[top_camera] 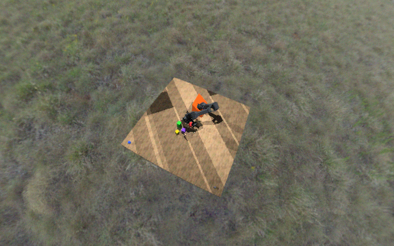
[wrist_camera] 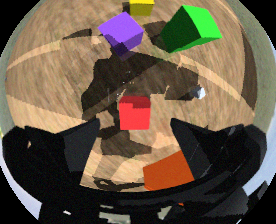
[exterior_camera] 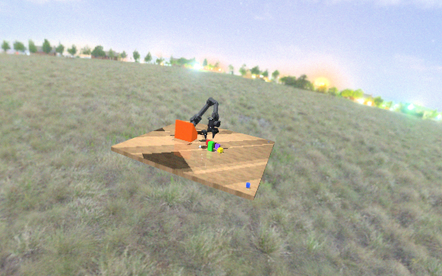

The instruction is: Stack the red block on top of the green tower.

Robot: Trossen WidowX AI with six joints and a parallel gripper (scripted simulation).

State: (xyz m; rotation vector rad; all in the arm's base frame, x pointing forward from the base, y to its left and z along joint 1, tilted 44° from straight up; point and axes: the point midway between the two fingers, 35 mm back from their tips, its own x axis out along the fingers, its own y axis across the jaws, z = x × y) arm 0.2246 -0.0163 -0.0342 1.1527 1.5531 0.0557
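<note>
My gripper tip is now 4 cm above the red block. Round my gripper tip: purple block (11 cm ahead, 6 cm to the right, 4 cm below); then yellow block (15 cm ahead, 13 cm to the right, 4 cm below); then small blue block (47 cm ahead, 63 cm to the right, 5 cm below).
</note>
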